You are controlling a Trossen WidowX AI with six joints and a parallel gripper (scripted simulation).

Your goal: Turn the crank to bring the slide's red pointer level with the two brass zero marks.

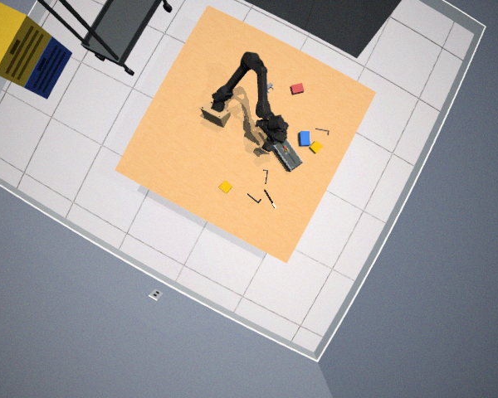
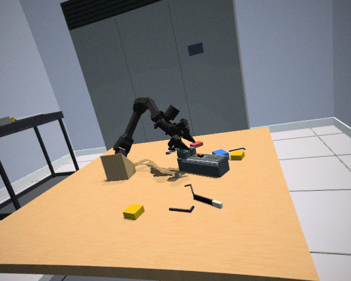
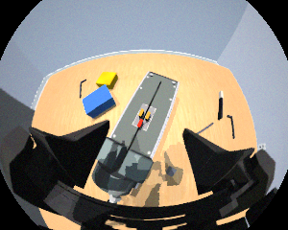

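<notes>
Right now my gripper tip is 13 cm past the dark crank handle, 8 cm to the right of it and 3 cm above it. From my gripper tip the other things lie so: small grey cube 10 cm behind, 5 cm to the right, 13 cm below; then blue block 12 cm ahead, 13 cm to the left, 12 cm below; then red pointer 2 cm ahead, 1 cm to the left, 6 cm below.
</notes>
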